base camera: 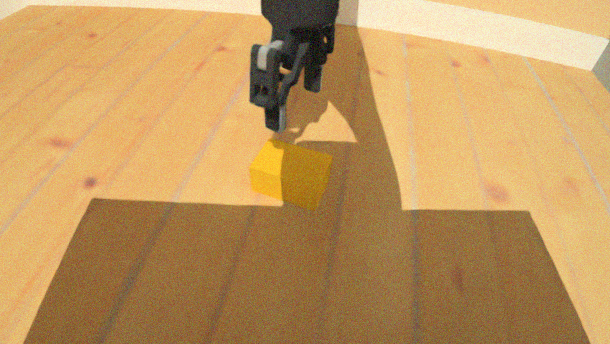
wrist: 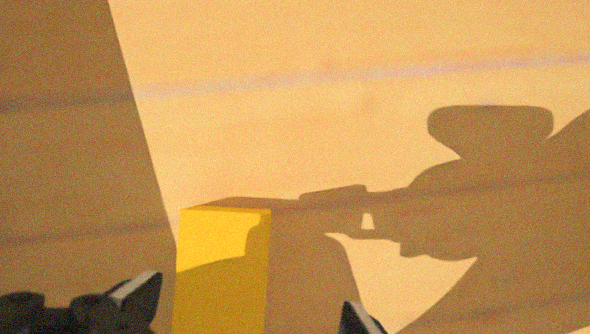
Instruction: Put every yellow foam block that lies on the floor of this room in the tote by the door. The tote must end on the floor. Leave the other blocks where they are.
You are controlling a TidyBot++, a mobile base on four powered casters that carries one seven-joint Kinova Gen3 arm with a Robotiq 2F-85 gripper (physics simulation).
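Places are measured from the arm's base along level axes (x down, y back, z left), in millimetres.
Pixels of known places: gripper, fingertip midpoint: [base camera: 295,108] [wrist: 251,307].
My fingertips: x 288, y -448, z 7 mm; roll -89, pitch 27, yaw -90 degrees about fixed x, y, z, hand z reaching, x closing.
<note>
Behind a point stands the place of what it marks.
A yellow foam block [base camera: 292,175] {x 352, y -398, z 8 mm} [wrist: 220,270] {x 352, y -424, z 16 mm} lies on the wooden floor, partly in shadow. My gripper [base camera: 294,107] {x 288, y -448, z 7 mm} [wrist: 251,307] {x 288, y -448, z 7 mm} is open and empty. In the base camera view its fingers hang above the floor, over the far side of the block. In the wrist view the block shows between the two fingertips, closer to the left one, and its lower end is cut off by the frame edge. The tote does not show in either view.
A white skirting board [base camera: 450,31] {x 371, y -930, z -375 mm} runs along the wall at the back. A grey surface [base camera: 603,65] {x 362, y -823, z -770 mm} shows at the right edge of the base camera view. Shadows of the robot and arm fall across the floor around the block.
</note>
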